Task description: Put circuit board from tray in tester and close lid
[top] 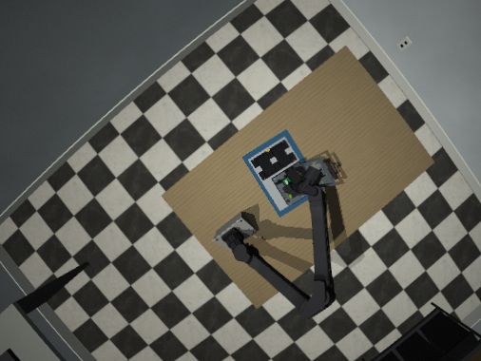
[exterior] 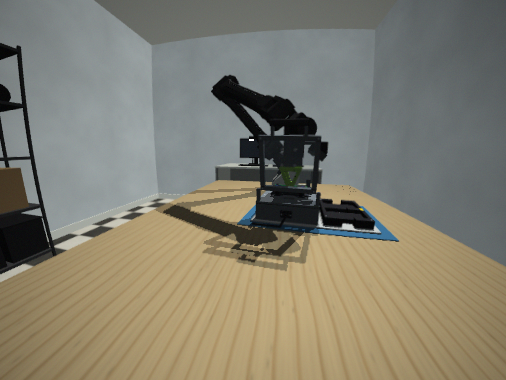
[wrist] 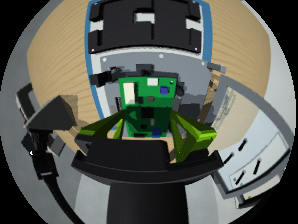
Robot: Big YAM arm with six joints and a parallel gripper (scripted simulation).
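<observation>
Now: the green circuit board right at my hand. Also, from my hand: tester plate: 20 mm below, 10 mm to the left, 10 mm ahead; clear lid: 130 mm ahead, 90 mm above, 10 mm to the right.
</observation>
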